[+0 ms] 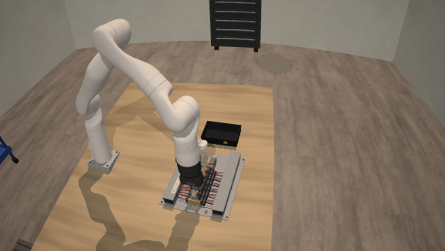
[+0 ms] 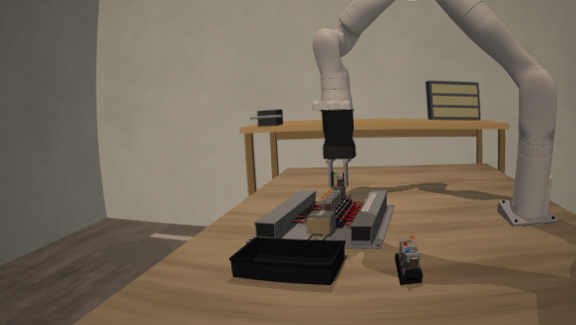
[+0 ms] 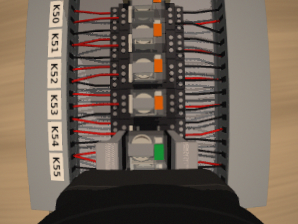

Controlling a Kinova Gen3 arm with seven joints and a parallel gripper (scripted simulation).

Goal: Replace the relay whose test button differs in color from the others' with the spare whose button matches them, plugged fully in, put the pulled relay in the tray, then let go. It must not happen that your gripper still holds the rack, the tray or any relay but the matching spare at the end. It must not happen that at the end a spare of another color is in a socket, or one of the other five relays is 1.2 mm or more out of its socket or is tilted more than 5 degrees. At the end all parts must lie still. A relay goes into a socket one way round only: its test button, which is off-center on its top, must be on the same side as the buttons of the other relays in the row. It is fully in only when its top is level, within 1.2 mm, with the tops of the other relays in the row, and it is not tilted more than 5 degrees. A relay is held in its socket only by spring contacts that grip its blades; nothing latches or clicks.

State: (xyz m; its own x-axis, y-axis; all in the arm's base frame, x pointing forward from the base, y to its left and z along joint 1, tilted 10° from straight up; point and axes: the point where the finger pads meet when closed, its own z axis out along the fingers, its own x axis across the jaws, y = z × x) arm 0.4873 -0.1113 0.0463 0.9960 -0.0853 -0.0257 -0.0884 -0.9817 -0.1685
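My hand is 30 mm short of the black tray, 350 mm to the right of it and 70 mm above it. Also, from my hand: spare relay 170 mm behind, 390 mm to the left, 60 mm below; then spare holder 160 mm behind, 360 mm to the left, 80 mm below.
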